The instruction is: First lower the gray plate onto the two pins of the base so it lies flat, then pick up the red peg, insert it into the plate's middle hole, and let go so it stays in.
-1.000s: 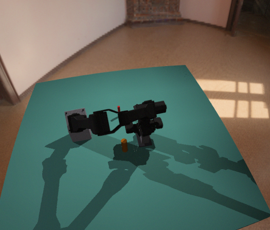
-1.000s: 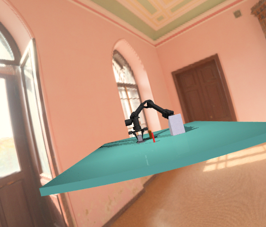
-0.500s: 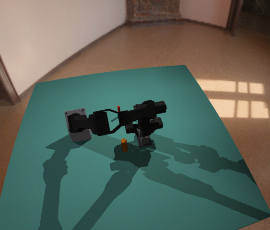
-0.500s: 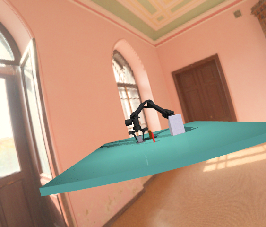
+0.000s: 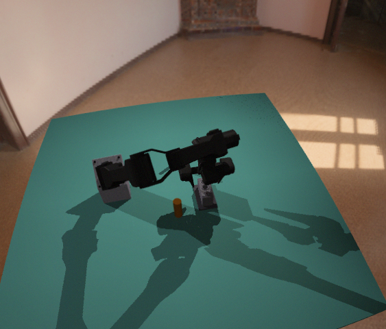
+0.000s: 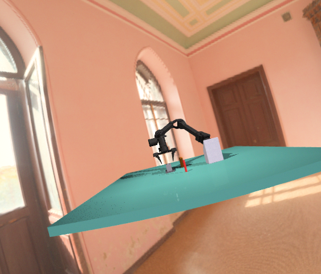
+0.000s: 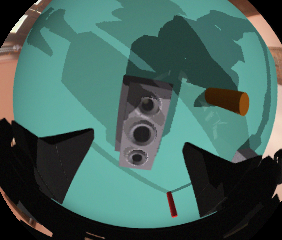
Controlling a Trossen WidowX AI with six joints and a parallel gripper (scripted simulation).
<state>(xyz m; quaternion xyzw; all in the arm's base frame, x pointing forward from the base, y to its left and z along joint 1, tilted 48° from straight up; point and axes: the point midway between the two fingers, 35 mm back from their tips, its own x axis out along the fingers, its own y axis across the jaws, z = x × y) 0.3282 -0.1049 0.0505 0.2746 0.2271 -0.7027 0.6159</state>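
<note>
The gray plate lies 20 mm below my gripper tip. From my gripper tip the other things lie so: red peg 200 mm to the left, 90 mm behind, 30 mm below; orange cylinder 120 mm behind, 50 mm to the right, 30 mm below; dark base 60 mm below.
</note>
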